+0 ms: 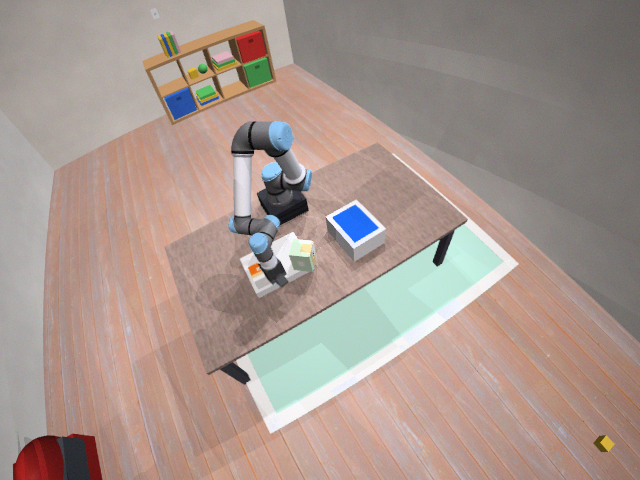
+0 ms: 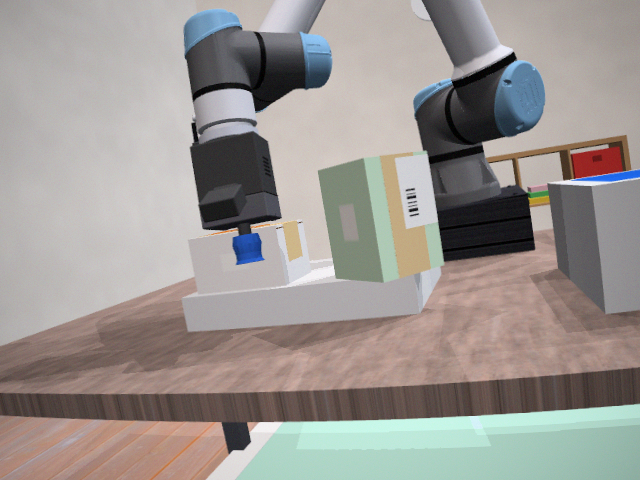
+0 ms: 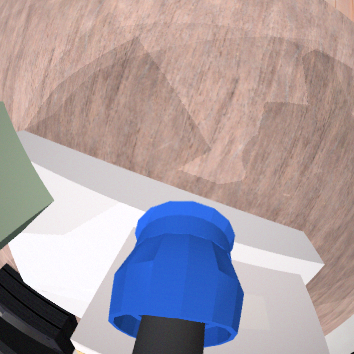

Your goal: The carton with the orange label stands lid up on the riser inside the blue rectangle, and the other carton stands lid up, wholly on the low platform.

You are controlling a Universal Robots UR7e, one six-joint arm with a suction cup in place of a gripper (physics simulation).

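A white carton with an orange label (image 1: 254,270) (image 2: 216,263) (image 3: 281,309) sits on the left end of the low white platform (image 1: 283,241) (image 2: 299,305) (image 3: 70,218). My blue suction cup (image 1: 280,281) (image 2: 248,252) (image 3: 182,225) hangs just in front of this carton's front side face, below its top edge and above the platform. It holds nothing. The pale green carton (image 1: 302,255) (image 2: 379,216) (image 3: 17,182), with tan tape and a barcode label, is tilted and overhangs the platform's right end. The white riser (image 1: 370,245) (image 2: 599,242) with the blue rectangle (image 1: 355,222) stands to the right, with nothing on it.
The arm's black base (image 1: 283,204) (image 2: 486,222) stands behind the platform on the wooden table (image 1: 216,310). A shelf unit (image 1: 150,63) stands by the far wall. A green mat (image 1: 335,335) lies on the floor under the table's front edge.
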